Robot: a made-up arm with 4 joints.
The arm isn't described. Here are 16 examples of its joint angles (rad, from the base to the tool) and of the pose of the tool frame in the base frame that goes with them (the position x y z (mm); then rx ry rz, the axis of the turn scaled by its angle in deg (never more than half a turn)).
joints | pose
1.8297 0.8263 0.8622 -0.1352 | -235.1 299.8 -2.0 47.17 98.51 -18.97
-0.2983 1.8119 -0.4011 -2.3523 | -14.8 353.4 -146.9 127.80 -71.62 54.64
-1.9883 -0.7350 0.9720 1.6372 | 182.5 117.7 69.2 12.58 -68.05 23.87
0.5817 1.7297 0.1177 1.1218 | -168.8 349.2 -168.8 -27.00 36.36 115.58
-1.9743 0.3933 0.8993 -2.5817 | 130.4 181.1 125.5 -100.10 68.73 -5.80
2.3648 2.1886 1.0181 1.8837 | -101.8 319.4 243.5 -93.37 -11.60 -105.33
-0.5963 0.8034 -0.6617 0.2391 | 150.6 271.9 -99.5 -63.55 -57.63 23.36
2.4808 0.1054 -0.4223 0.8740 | -181.1 147.2 112.4 -25.36 151.60 75.20
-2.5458 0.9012 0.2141 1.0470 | 63.9 275.1 213.5 -74.25 -97.77 -21.46
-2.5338 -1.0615 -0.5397 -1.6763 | 103.0 73.8 63.0 -18.37 89.72 65.10
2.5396 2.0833 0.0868 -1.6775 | -47.1 380.6 184.3 81.65 66.57 -88.07
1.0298 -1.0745 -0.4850 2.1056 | -215.8 90.5 15.0 32.34 -167.01 45.42
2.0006 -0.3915 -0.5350 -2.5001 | -126.4 119.6 55.1 0.79 -38.67 -1.07
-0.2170 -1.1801 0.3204 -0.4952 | -61.2 47.5 -179.2 -5.02 -61.99 -88.78
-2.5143 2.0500 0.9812 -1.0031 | 175.8 385.1 117.4 -22.31 -97.70 90.40
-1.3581 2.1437 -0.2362 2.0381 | 164.2 348.6 -98.6 -160.50 -15.51 -15.00
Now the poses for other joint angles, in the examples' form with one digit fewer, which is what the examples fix.
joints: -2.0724 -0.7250 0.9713 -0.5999
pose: 139 71 91 -107.4 133.0 11.9
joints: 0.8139 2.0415 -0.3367 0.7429
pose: -220 376 -92 -5.0 3.9 118.1
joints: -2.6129 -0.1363 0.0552 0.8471
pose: 46 129 199 -0.1 -119.6 -31.0
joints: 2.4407 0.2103 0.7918 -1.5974
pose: -186 167 87 -32.6 38.2 -65.9
